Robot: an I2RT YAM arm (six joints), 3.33 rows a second.
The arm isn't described. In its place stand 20 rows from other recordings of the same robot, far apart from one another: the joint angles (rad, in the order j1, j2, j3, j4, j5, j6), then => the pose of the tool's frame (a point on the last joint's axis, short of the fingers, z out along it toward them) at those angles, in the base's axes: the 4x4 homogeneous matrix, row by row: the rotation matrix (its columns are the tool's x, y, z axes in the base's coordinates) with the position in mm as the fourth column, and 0 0 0 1 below.
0.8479 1.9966 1.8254 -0.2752 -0.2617 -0.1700 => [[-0.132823 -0.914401 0.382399 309.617], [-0.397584 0.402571 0.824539 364.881], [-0.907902 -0.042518 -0.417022 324.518], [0 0 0 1]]
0.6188 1.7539 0.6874 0.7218 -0.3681 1.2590 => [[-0.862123 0.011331 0.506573 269.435], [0.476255 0.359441 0.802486 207.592], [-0.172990 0.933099 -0.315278 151.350], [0 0 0 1]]
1.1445 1.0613 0.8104 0.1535 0.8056 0.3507 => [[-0.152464 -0.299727 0.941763 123.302], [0.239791 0.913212 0.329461 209.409], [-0.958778 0.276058 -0.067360 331.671], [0 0 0 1]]
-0.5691 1.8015 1.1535 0.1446 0.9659 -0.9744 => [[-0.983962 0.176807 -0.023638 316.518], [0.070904 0.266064 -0.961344 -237.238], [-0.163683 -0.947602 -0.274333 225.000], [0 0 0 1]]
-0.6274 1.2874 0.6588 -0.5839 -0.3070 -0.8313 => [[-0.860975 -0.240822 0.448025 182.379], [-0.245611 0.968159 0.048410 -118.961], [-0.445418 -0.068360 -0.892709 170.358], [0 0 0 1]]
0.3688 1.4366 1.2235 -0.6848 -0.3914 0.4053 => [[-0.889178 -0.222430 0.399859 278.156], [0.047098 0.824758 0.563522 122.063], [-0.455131 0.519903 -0.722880 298.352], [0 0 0 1]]
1.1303 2.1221 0.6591 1.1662 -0.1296 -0.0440 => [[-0.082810 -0.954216 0.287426 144.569], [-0.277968 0.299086 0.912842 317.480], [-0.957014 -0.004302 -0.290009 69.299], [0 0 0 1]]
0.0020 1.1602 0.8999 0.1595 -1.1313 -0.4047 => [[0.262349 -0.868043 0.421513 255.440], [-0.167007 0.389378 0.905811 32.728], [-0.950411 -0.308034 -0.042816 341.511], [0 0 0 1]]
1.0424 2.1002 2.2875 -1.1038 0.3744 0.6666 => [[-0.742012 -0.296188 0.601408 237.137], [-0.129583 0.943555 0.304814 380.396], [-0.657744 0.148244 -0.738510 360.925], [0 0 0 1]]
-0.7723 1.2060 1.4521 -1.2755 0.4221 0.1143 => [[-0.520017 0.852640 0.050872 135.725], [0.651816 0.434617 -0.621485 -152.576], [-0.552013 -0.290024 -0.781772 386.761], [0 0 0 1]]
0.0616 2.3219 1.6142 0.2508 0.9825 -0.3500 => [[-0.657428 0.516884 0.548288 510.331], [-0.231200 0.554171 -0.799651 1.805], [-0.717172 -0.652477 -0.244824 151.427], [0 0 0 1]]
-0.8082 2.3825 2.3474 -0.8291 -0.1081 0.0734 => [[-0.474826 0.707161 0.523893 368.555], [0.602528 0.695102 -0.392166 -380.198], [-0.641483 0.129449 -0.756137 263.367], [0 0 0 1]]
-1.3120 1.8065 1.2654 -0.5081 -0.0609 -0.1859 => [[-0.394974 0.899643 0.186114 98.609], [0.771079 0.434769 -0.465203 -364.019], [-0.499433 -0.040235 -0.865418 200.468], [0 0 0 1]]
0.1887 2.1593 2.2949 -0.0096 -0.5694 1.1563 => [[-0.575767 -0.388186 0.719585 491.795], [0.674881 0.271185 0.686291 113.459], [-0.461550 0.880778 0.105840 438.725], [0 0 0 1]]
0.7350 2.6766 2.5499 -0.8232 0.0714 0.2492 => [[-0.742107 -0.469571 0.478310 424.765], [-0.339224 0.878573 0.336208 380.549], [-0.578104 0.087248 -0.811285 171.374], [0 0 0 1]]
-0.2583 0.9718 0.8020 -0.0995 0.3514 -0.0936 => [[-0.308503 0.534131 0.787102 215.682], [-0.009256 0.825738 -0.563978 -69.658], [-0.951178 -0.181274 -0.249798 320.695], [0 0 0 1]]
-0.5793 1.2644 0.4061 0.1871 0.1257 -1.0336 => [[-0.803536 -0.127177 0.581512 191.322], [-0.492901 0.689868 -0.530218 -130.490], [-0.333735 -0.712677 -0.617019 151.043], [0 0 0 1]]
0.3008 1.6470 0.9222 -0.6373 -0.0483 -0.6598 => [[-0.551010 -0.814108 0.183346 272.641], [-0.811957 0.573747 0.107427 86.377], [-0.192652 -0.089676 -0.977161 152.041], [0 0 0 1]]
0.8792 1.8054 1.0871 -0.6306 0.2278 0.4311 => [[-0.865505 -0.392912 0.310678 216.171], [-0.406985 0.913191 0.021102 248.463], [-0.292000 -0.108177 -0.950281 148.194], [0 0 0 1]]
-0.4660 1.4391 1.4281 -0.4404 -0.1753 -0.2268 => [[-0.447691 0.206858 0.869932 296.805], [-0.022677 0.969934 -0.242308 -142.327], [-0.893901 -0.128207 -0.429540 384.944], [0 0 0 1]]
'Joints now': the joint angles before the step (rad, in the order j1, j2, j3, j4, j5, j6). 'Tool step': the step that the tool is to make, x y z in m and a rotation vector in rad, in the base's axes. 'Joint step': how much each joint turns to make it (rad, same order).
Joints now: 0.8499 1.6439 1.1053 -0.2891 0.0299 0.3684
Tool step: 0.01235 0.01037 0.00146 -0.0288 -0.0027 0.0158
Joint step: -0.0065 0.0615 0.0802 -0.0376 0.0007 -0.0307
